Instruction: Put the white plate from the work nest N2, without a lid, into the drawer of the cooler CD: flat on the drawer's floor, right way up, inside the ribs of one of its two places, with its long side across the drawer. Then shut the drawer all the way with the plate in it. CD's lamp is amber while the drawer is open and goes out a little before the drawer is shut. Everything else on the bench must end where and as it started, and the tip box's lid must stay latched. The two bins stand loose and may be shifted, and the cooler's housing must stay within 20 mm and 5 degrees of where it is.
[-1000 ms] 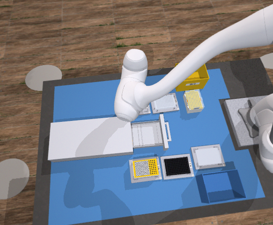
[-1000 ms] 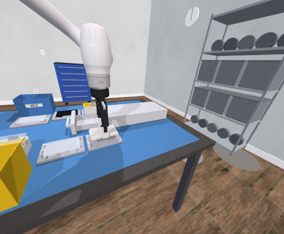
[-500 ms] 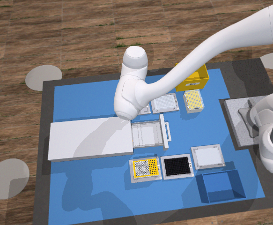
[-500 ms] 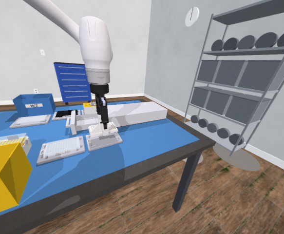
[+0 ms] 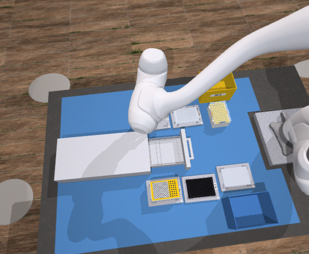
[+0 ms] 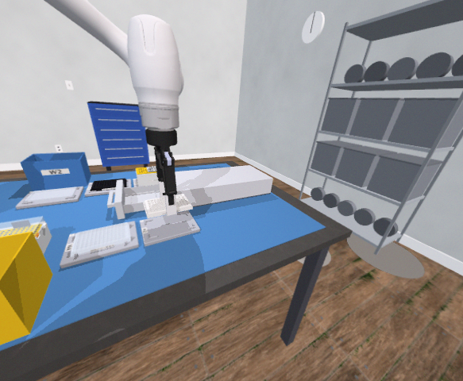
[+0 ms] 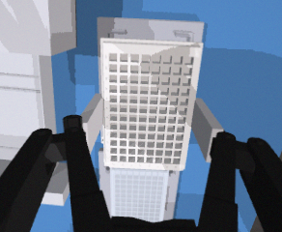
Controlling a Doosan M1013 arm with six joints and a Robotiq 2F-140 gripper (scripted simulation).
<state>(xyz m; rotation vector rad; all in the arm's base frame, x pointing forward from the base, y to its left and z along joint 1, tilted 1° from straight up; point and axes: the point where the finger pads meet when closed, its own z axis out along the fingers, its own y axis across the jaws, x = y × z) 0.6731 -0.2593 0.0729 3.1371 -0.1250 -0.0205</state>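
Now: hand 19 cm to the right of the drawer and 8 cm above it. From my hand the other things lie so: white plate (2 cm below); yellow bin (37 cm behind, 10 cm to the right, 7 cm below); yellow tip box (37 cm to the left, 5 cm below, 3 cm ahead).
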